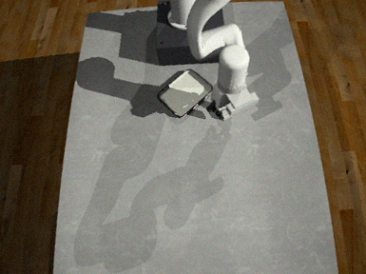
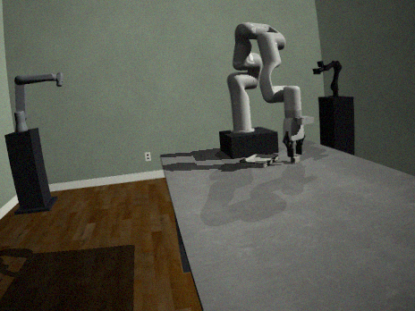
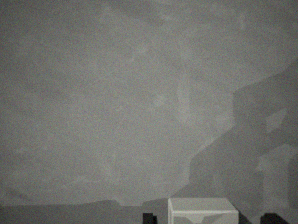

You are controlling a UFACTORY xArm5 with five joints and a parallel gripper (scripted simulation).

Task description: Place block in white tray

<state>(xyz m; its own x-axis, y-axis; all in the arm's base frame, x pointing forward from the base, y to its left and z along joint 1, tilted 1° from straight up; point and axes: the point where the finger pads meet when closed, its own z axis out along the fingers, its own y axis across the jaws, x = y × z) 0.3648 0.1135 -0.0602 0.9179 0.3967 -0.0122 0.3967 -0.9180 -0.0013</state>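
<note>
My gripper is now 40 mm above the white block. Round my hand: white tray (130 mm to the right, 90 mm behind, 40 mm below).
</note>
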